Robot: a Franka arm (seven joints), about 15 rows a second.
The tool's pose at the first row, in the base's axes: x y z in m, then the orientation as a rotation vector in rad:
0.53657, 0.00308, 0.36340, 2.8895, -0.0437, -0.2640
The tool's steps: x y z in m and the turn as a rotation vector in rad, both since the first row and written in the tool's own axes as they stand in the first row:
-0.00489, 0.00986, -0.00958, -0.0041, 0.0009, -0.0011
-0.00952, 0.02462, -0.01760, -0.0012, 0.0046, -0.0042
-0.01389, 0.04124, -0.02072, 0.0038, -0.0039, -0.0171
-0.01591, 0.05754, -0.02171, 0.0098, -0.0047, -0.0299
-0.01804, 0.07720, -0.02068, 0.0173, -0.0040, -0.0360
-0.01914, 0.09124, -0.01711, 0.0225, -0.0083, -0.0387
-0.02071, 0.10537, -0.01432, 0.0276, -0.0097, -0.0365
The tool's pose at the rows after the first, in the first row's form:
0.53343, -0.00400, 0.37576, 2.8856, -0.0414, -0.2627
0.53022, -0.01622, 0.38776, 2.8893, -0.0367, -0.2580
0.52636, -0.03141, 0.39548, 2.8944, -0.0202, -0.2729
0.52442, -0.04690, 0.40068, 2.9013, -0.0026, -0.2768
0.52198, -0.06612, 0.40477, 2.9093, 0.0054, -0.2773
0.52014, -0.08053, 0.40491, 2.9141, 0.0079, -0.2843
0.51798, -0.09482, 0.40590, 2.9188, 0.0037, -0.2862

